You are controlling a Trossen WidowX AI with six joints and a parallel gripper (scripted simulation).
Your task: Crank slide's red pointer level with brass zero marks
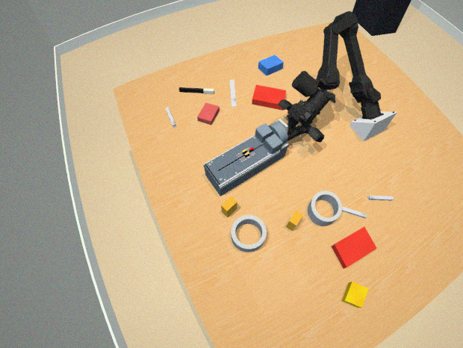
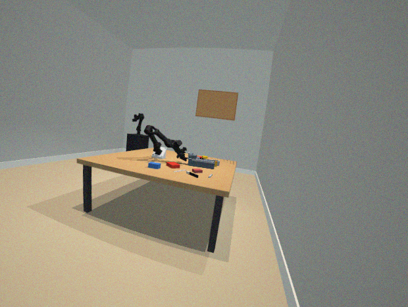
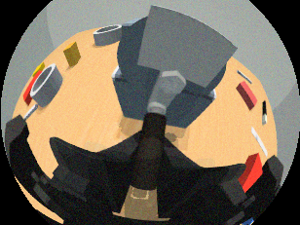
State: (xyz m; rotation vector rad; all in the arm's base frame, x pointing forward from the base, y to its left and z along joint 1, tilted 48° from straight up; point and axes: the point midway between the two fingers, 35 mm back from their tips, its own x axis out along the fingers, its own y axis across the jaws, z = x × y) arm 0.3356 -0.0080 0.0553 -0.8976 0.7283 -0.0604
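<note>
Right now my gripper tip is 14 cm short of the red pointer, 5 cm below it and 3 cm to the right of it. Also, from my gripper tip: red block: 22 cm to the right, 20 cm ahead, 2 cm below; then blue block: 37 cm to the right, 13 cm behind, 1 cm below; then dark crank handle: 3 cm above, 2 cm behind.
</note>
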